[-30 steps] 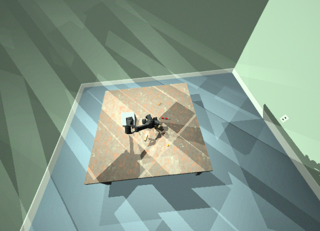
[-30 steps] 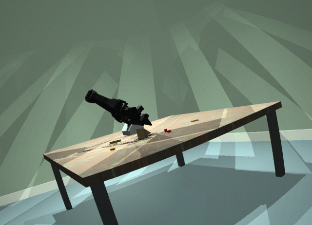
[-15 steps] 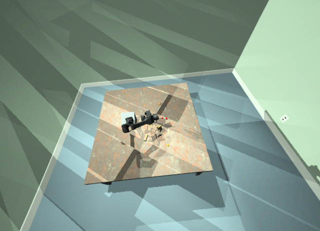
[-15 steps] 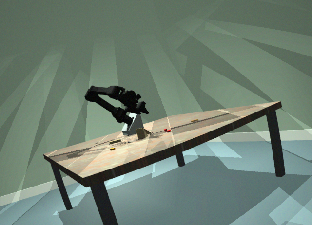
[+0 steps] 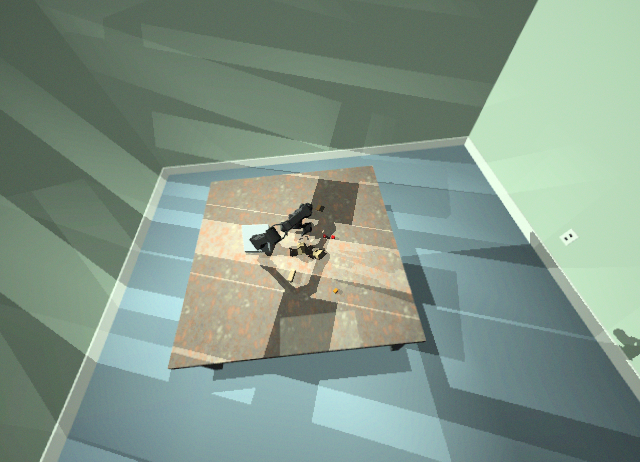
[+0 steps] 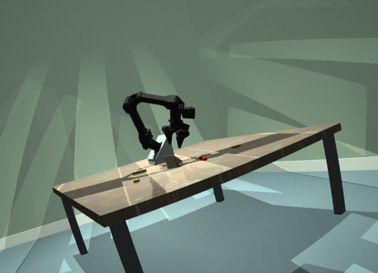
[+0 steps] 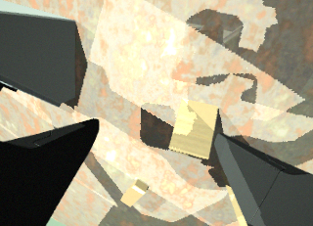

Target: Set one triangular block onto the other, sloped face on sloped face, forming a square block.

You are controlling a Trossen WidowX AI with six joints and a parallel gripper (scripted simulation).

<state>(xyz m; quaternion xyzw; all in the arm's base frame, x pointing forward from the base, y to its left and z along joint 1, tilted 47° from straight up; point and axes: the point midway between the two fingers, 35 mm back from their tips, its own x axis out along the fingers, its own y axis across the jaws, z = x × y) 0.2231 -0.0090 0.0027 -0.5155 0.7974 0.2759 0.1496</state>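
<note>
The pale wooden triangular block is 13 cm ahead of my gripper tip, 12 cm to the right of it and 7 cm below it. Also, from my gripper tip: flat tan stick 22 cm to the right, 8 cm below, 5 cm behind; then small orange cube 36 cm to the right, 20 cm ahead, 8 cm below.
</note>
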